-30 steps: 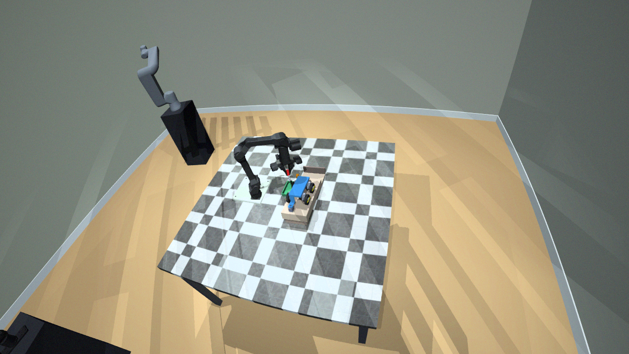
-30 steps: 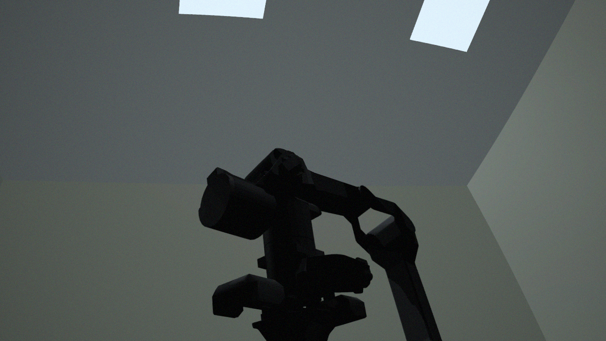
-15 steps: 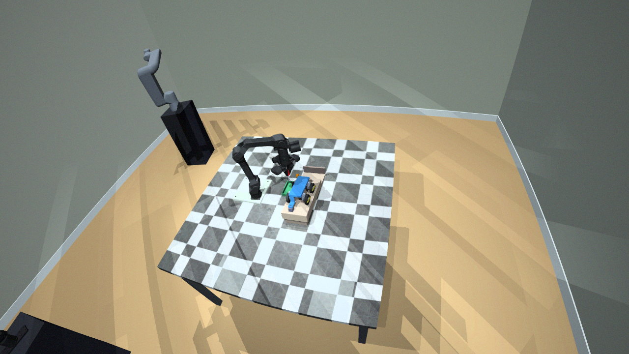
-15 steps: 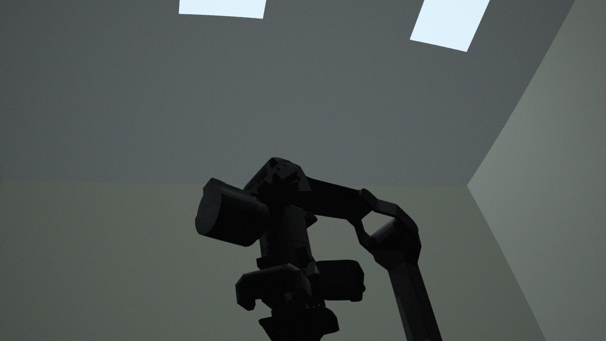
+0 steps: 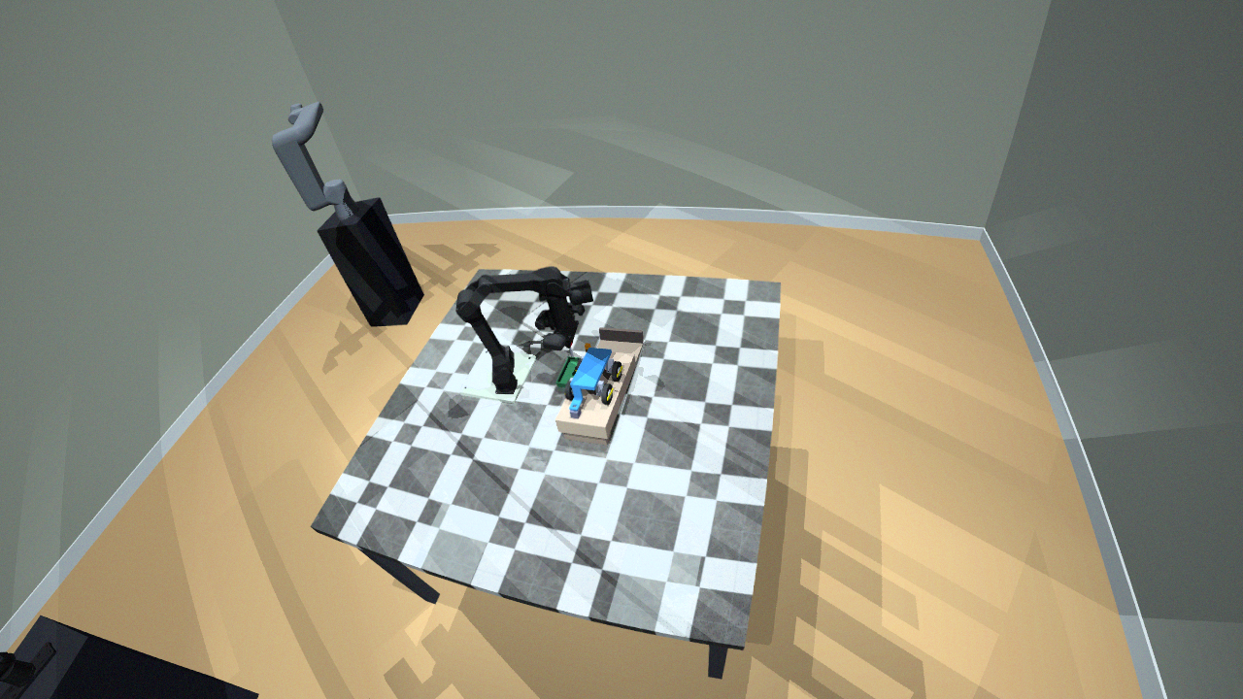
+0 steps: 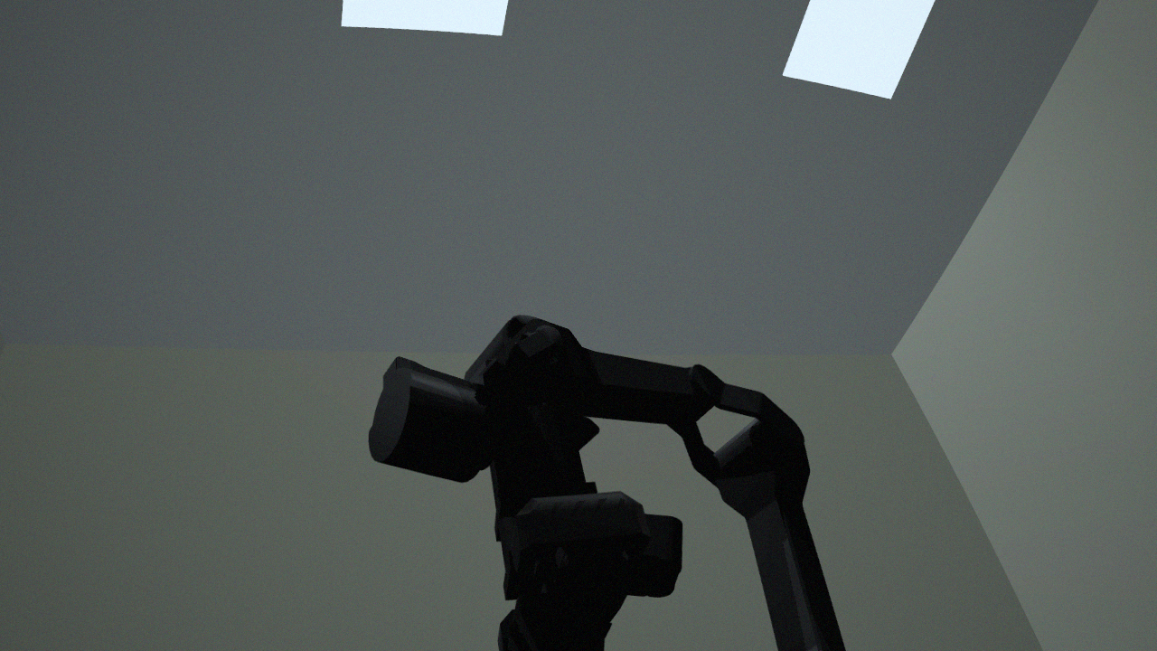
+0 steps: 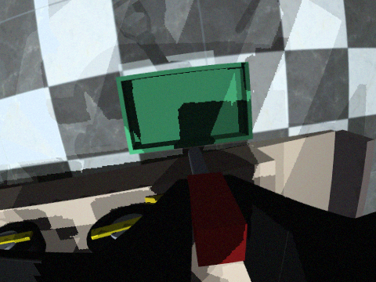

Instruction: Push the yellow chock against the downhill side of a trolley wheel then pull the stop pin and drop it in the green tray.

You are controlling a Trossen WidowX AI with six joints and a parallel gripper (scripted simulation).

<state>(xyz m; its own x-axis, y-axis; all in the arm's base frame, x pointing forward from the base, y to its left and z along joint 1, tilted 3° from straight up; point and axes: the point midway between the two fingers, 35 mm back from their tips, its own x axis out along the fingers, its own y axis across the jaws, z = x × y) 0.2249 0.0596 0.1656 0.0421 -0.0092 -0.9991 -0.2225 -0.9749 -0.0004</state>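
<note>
Now: the yellow chock 50 mm below my gripper tip, 50 mm ahead of it and 10 mm to the right of it. From my gripper tip the other things lie so: blue-topped trolley 110 mm to the right, 90 mm ahead, 20 mm below; red-headed stop pin right at my gripper tip.
</note>
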